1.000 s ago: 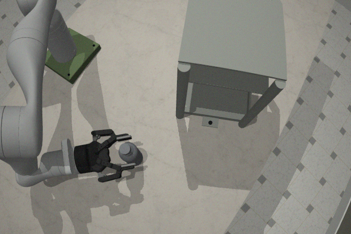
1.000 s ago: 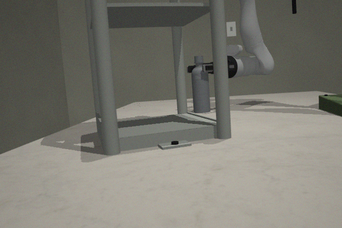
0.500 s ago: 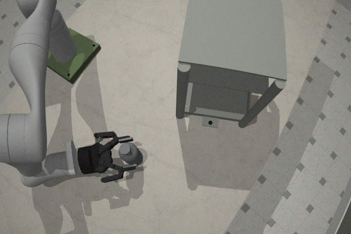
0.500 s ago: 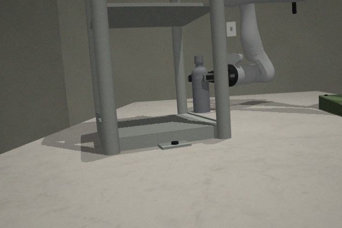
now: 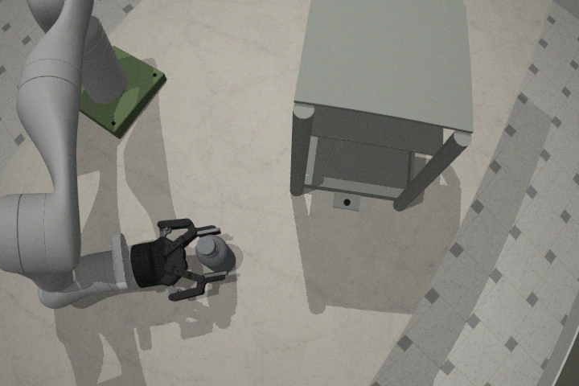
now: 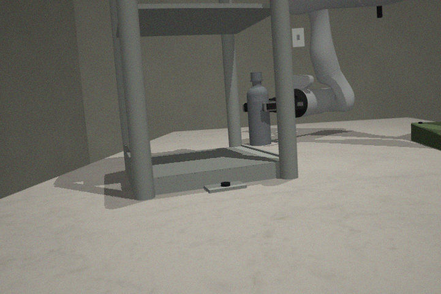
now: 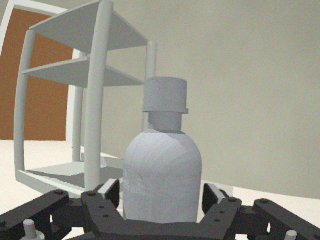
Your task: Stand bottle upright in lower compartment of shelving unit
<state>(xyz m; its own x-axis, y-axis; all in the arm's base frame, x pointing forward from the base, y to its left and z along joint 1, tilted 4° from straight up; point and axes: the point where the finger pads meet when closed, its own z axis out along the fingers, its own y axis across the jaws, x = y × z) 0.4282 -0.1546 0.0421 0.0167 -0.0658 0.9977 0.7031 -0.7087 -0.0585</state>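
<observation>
My hand is 20 mm below the grey bottle. The rest, counted from my hand: shelving unit: 80 mm ahead, 330 mm to the left, 80 mm above.
</observation>
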